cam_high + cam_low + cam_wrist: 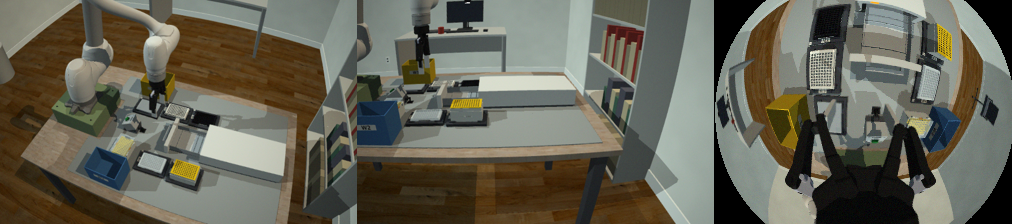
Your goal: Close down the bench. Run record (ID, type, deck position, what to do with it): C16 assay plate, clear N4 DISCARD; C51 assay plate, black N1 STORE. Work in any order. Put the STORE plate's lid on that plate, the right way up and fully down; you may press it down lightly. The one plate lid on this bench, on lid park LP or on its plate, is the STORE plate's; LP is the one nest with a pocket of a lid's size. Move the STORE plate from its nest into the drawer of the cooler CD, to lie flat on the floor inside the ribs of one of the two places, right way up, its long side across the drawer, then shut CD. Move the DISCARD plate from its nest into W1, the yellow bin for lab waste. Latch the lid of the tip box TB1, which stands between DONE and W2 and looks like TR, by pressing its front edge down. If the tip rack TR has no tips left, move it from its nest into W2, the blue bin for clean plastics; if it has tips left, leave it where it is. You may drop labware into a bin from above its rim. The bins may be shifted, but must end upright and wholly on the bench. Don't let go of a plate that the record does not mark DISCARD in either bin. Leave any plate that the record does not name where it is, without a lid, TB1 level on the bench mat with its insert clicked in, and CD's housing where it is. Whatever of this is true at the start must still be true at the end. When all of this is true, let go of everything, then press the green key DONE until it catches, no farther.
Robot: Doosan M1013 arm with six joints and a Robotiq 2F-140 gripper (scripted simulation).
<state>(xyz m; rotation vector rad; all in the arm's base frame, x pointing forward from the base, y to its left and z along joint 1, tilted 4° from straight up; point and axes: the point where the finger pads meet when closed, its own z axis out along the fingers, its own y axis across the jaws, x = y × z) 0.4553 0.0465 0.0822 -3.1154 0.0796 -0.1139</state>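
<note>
The grey plate lid is 11 cm behind my hand, 10 cm to the left of it and 14 cm below it. The rest, counted from my hand: lid park: 11 cm behind, 10 cm to the left, 15 cm below; green key DONE: 17 cm behind, 6 cm to the right, 9 cm below; cooler drawer: 23 cm ahead, 7 cm to the right, 14 cm below.
</note>
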